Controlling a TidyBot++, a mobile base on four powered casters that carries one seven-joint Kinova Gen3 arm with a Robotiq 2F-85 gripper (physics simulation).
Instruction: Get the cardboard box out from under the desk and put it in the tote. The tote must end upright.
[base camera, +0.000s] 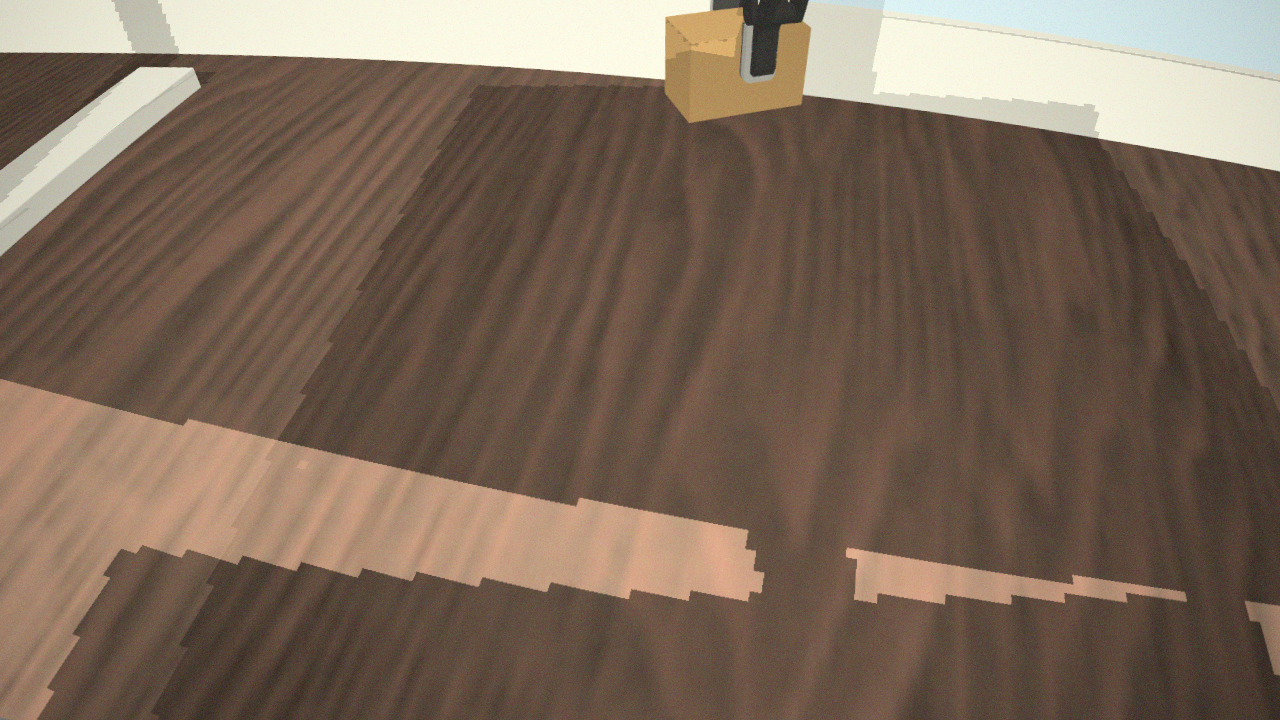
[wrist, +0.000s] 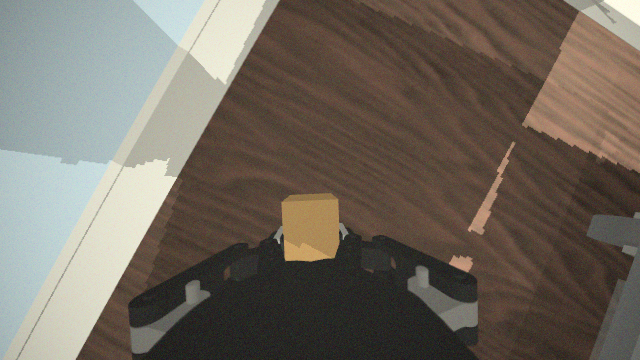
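Observation:
My gripper (base camera: 740, 63), visible too in the wrist view (wrist: 312, 234). Tan cardboard box (wrist: 310, 222) visible.

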